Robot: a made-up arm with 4 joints. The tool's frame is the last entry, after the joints. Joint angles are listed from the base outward. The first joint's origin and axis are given. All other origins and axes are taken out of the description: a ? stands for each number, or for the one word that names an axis. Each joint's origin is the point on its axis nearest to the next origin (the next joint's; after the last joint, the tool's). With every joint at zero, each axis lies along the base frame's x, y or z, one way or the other. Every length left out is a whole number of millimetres.
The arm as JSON. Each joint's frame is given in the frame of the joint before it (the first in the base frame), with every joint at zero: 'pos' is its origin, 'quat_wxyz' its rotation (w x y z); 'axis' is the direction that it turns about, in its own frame. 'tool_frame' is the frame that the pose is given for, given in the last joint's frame.
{
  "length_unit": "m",
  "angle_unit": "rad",
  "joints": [
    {
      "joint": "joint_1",
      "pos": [
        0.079,
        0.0,
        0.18
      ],
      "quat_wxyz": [
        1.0,
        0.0,
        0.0,
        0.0
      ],
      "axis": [
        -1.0,
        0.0,
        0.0
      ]
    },
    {
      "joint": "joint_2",
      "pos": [
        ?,
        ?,
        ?
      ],
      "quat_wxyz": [
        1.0,
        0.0,
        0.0,
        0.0
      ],
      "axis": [
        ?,
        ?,
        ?
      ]
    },
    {
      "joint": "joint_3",
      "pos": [
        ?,
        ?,
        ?
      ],
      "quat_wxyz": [
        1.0,
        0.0,
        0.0,
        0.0
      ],
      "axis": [
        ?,
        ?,
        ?
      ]
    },
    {
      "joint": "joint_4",
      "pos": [
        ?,
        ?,
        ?
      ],
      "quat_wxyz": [
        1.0,
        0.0,
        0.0,
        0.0
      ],
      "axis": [
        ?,
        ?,
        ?
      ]
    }
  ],
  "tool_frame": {
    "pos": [
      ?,
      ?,
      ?
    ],
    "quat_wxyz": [
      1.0,
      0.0,
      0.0,
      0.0
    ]
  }
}
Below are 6 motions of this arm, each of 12 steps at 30 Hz.
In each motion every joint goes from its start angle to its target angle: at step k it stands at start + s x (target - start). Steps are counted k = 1, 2, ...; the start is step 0. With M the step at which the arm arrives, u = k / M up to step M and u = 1 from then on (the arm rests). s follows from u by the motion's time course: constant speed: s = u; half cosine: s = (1 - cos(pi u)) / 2; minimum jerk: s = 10 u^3 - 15 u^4 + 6 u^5.
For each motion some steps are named. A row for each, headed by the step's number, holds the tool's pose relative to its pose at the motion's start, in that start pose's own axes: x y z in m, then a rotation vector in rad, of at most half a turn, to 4 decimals.
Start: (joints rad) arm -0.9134 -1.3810 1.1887 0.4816
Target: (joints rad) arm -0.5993 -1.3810 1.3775 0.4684
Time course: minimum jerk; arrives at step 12
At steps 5, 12:
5: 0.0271 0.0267 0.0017 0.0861 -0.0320 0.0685
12: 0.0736 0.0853 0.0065 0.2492 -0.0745 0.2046

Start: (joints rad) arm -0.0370 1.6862 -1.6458 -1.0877
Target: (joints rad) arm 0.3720 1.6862 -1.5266 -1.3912
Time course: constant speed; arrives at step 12
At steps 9, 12:
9: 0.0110 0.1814 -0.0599 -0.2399 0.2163 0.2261
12: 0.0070 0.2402 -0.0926 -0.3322 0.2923 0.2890

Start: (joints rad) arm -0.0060 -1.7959 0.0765 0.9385
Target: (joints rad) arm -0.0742 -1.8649 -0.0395 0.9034
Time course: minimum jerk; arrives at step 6
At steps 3, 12:
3: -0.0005 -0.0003 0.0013 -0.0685 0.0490 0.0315
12: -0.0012 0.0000 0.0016 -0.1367 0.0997 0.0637

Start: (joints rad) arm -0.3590 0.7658 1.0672 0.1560
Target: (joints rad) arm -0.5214 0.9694 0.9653 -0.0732
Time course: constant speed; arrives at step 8
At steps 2, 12:
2: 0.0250 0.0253 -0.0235 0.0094 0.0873 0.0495
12: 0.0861 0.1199 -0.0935 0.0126 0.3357 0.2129

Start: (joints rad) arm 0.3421 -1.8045 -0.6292 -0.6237
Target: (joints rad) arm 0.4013 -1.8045 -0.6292 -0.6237
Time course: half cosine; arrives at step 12
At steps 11, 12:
11: -0.0168 -0.0203 0.0220 0.0304 -0.0458 -0.0192
12: -0.0171 -0.0207 0.0223 0.0309 -0.0466 -0.0195

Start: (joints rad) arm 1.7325 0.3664 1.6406 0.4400
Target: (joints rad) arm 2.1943 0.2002 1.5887 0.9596
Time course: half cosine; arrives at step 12
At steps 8, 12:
8: -0.0818 0.0665 0.1398 -0.3591 -0.5135 0.1421
12: -0.1084 0.0943 0.1683 -0.4664 -0.6771 0.2299

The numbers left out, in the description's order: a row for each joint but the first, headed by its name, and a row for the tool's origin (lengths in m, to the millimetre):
joint_2: xyz 0.0 -0.01 -0.201, axis 0.0 0.0 1.0
joint_3: xyz 0.431 0.025 0.0, axis 1.0 0.0 0.0
joint_4: xyz 0.0 -0.105 0.015, axis 0.0 -1.0 0.0
tool: xyz 0.037 0.0 0.215

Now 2 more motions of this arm.
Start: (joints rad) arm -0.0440 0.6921 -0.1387 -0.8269
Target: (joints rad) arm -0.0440 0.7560 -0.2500 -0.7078
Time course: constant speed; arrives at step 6
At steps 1, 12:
1: -0.0060 0.0090 0.0030 -0.0204 -0.0214 -0.0063
12: -0.0367 0.0557 0.0146 -0.1237 -0.1313 -0.0321

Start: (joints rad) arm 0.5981 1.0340 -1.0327 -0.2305
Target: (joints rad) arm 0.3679 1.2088 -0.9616 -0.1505
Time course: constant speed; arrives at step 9
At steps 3, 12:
3: -0.0265 -0.0243 0.0394 0.0653 -0.1114 -0.0130
12: -0.0899 -0.0759 0.1054 0.1832 -0.3388 -0.0463

